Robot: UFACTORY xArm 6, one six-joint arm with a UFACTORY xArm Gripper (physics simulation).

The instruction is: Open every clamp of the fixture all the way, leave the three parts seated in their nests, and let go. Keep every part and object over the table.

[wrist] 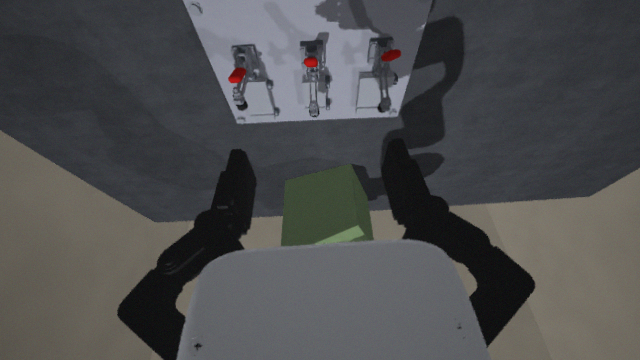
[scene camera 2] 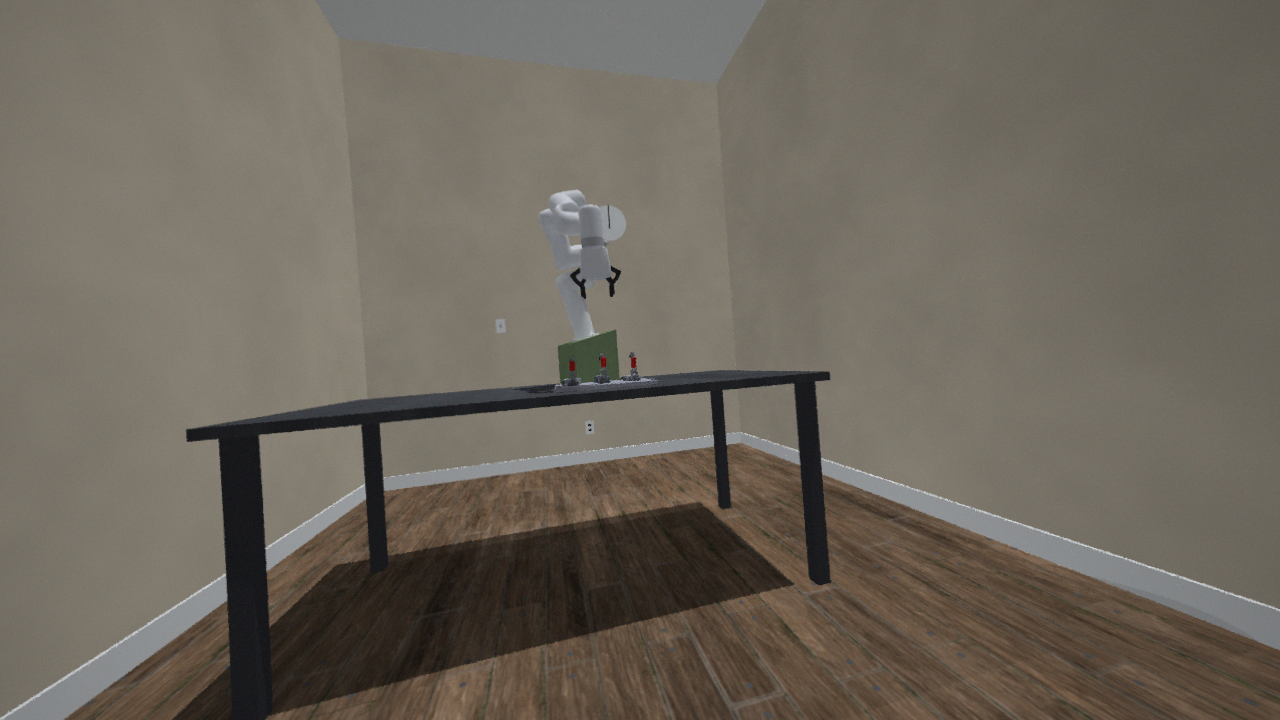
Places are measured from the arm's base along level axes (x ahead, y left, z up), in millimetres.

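Pixels of known places: gripper, fingertip midpoint: point(wrist: 317, 159) point(scene camera 2: 598, 297); arm's base, link origin: point(scene camera 2: 585, 338).
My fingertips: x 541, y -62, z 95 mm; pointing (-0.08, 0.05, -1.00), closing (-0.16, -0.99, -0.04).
Observation:
For each thing: its top centre in the pictures, then the offset to it from my fingertips. "*": a spot on its surface instead. Level surfaces: height alone.
- pale fixture plate, surface spot: point(wrist: 341, 107) * dx -205, dy -13, dz -291 mm
- wrist view's left clamp, top centre: point(wrist: 234, 81) point(scene camera 2: 633, 357) dx -57, dy +129, dz -207 mm
- middle clamp, surface spot: point(wrist: 310, 62) point(scene camera 2: 603, 357) * dx -48, dy +16, dz -200 mm
- right clamp, surface spot: point(wrist: 391, 55) point(scene camera 2: 573, 361) * dx -62, dy -88, dz -206 mm
- dark table, surface height: dz -306 mm
The pale fixture plate point(wrist: 341, 107) lies on the table with three metal toggle clamps. The wrist view's left clamp point(wrist: 237, 75) point(scene camera 2: 632, 362), middle clamp point(wrist: 310, 62) point(scene camera 2: 603, 361) and right clamp point(wrist: 391, 55) point(scene camera 2: 571, 365) have red handles. The handles stand about upright in the scene view; how far each clamp is open cannot be told. Pale flat parts at the plate's near edge are hard to make out against it, and their seating cannot be judged. My gripper point(scene camera 2: 597, 294) point(wrist: 317, 159) is open and empty, high above the table and apart from the clamps.
The dark table point(scene camera 2: 447, 402) point(wrist: 100, 125) bears the fixture. A green block point(scene camera 2: 588, 358) point(wrist: 320, 205) stands at the arm's base, by the table's robot-side edge. The arm's shadow falls across the plate and the table to its right in the wrist view.

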